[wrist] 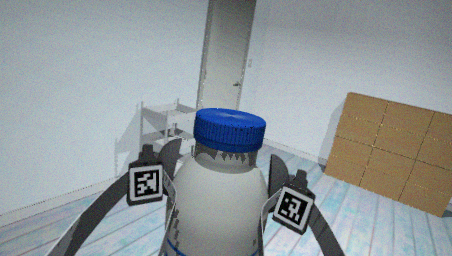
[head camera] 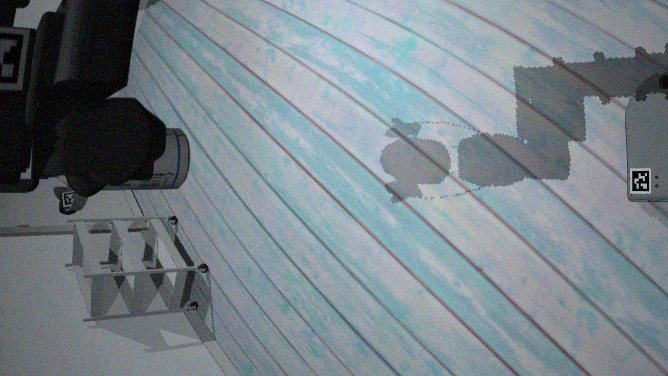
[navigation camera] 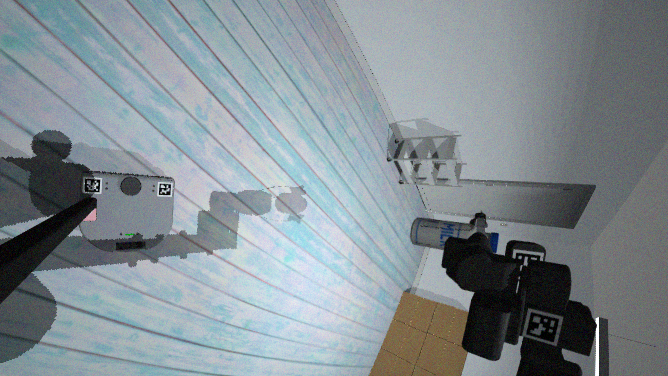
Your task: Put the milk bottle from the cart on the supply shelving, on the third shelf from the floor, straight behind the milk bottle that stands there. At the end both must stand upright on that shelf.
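Where they show: gripper, between the fingertips: (wrist: 223,164); robot's base, origin of its link: (navigation camera: 131,185).
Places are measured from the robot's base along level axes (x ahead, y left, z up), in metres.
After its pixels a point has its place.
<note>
My gripper (head camera: 90,180) (navigation camera: 472,240) @[x -0.025, y -0.557, z 1.184 m] (wrist: 223,164) @[x -0.025, y -0.557, z 1.184 m] is shut on a white milk bottle with a blue cap. The milk bottle (head camera: 172,160) @[x -0.022, y -0.489, z 1.068 m] (navigation camera: 430,232) @[x -0.019, y -0.490, z 1.092 m] (wrist: 220,200) @[x -0.025, y -0.498, z 1.191 m] stands upright between the two fingers, held high above the floor; my wrist and fingers hide part of it in the head and navigation views. A grey cart (head camera: 145,271) @[x 0.432, y -2.213, z 0.408 m] (navigation camera: 425,160) @[x 0.424, y -2.215, z 0.460 m] (wrist: 142,120) @[x 0.703, y -2.395, z 0.608 m] with several tiers stands by the wall, apart from the gripper. No other milk bottle can be made out, and the supply shelving does not show in these views.
A block of brown boxes (navigation camera: 420,330) @[x -1.797, y -2.907, z 0.439 m] (wrist: 390,150) @[x -1.940, y -2.799, z 0.556 m] stands by the wall, at the right in the wrist view. A grey door (navigation camera: 535,205) @[x 0.057, y -3.399, z 1.585 m] (wrist: 227,50) @[x 0.061, y -3.392, z 1.332 m] is beyond the cart. My base (head camera: 650,135) @[x -0.109, y -0.098, z 0.160 m] (navigation camera: 130,215) @[x -0.113, y -0.003, z 0.160 m] is on the floor, and shadows of the arm and gripper fall beside it.
</note>
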